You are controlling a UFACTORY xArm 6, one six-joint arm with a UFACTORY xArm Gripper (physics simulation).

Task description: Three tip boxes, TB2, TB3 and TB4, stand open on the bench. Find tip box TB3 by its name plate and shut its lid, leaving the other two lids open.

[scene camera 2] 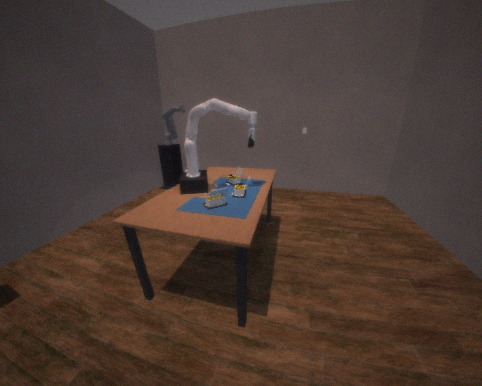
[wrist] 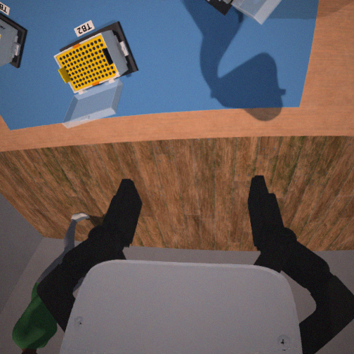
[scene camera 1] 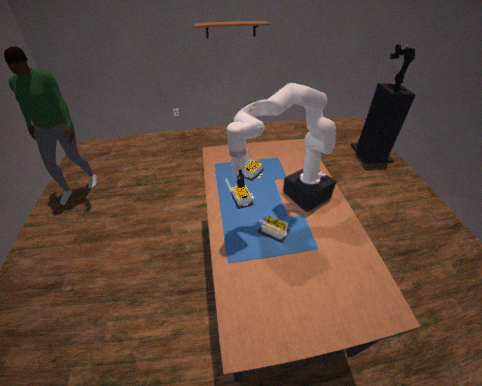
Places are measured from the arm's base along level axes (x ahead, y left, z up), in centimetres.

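Where they show: gripper, between the fingertips: (scene camera 2: 251,147) (scene camera 1: 239,180); arm's base, origin of its link: (scene camera 2: 193,175) (scene camera 1: 310,178).
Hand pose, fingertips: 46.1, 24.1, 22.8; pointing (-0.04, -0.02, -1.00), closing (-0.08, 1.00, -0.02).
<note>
Each offset is from my fingertips to the top centre of the thing, as dx, dy, dz. Level surfaces: height alone.
Three tip boxes with yellow racks stand on the blue mat. The middle box {-3.0, -23.4, -28.7} (scene camera 1: 242,194) (scene camera 2: 239,190) (wrist: 87,62) has a plate reading TB2 in the wrist view; its clear lid (wrist: 94,104) is open towards the table's edge. The far box {-19.8, +3.2, -29.5} (scene camera 1: 253,168) (scene camera 2: 233,179) (wrist: 7,42) is cut off at the wrist view's left, and its plate's number is not readable. The near box (scene camera 1: 274,228) (scene camera 2: 215,201) has its lid up; its corner shows at the wrist view's top right, without a plate. My gripper (scene camera 1: 241,185) (scene camera 2: 251,145) (wrist: 191,189) is open and empty, high above the boxes.
The blue mat {dz -36.1} (scene camera 1: 265,250) (scene camera 2: 192,206) (wrist: 165,75) lies on the wooden table {dz -36.4} (scene camera 1: 300,310) (scene camera 2: 165,212) (wrist: 200,122). The arm's black base block (scene camera 1: 310,192) (scene camera 2: 194,184) stands beside it. A person in green (scene camera 1: 45,100) (wrist: 35,320) stands beyond the table.
</note>
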